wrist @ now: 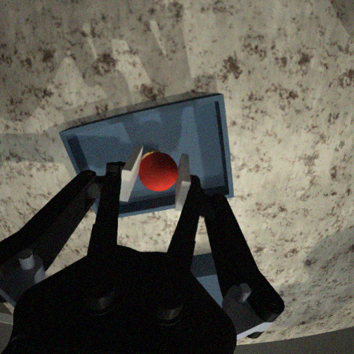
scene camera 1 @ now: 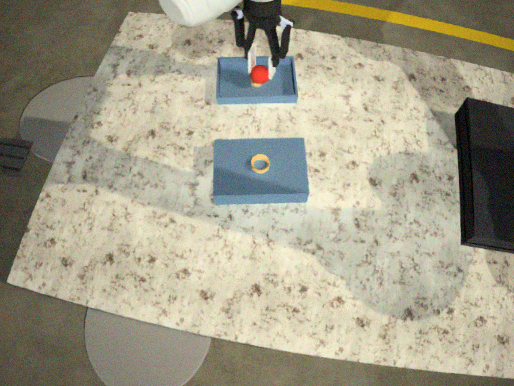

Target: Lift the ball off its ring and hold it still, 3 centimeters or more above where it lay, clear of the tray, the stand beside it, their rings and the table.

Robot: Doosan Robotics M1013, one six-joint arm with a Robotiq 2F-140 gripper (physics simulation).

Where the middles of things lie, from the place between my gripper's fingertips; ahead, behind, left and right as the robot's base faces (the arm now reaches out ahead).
My gripper is now 10 mm short of the blue tray (scene camera 1: 234, 84), 10 mm to the right of it and 20 mm above it. From my hand the other things lie so: blue stand (wrist: 202, 266): 60 mm behind, 260 mm to the left; red ball (wrist: 157, 171): 10 mm to the left.
